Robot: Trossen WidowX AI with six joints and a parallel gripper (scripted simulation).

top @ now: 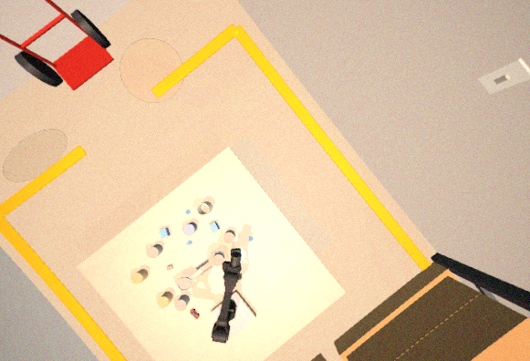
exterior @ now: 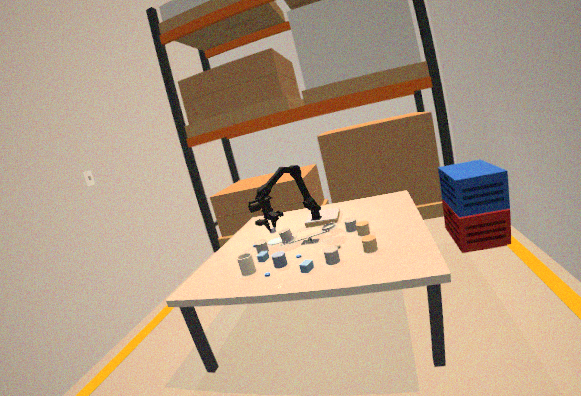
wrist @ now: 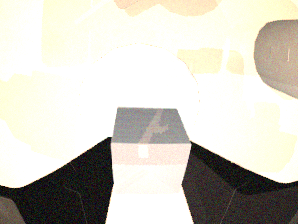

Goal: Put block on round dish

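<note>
My gripper tip is now 7 cm above the white round dish. Round my gripper tip: red block: 45 cm to the left, 20 cm behind, 6 cm below.
</note>
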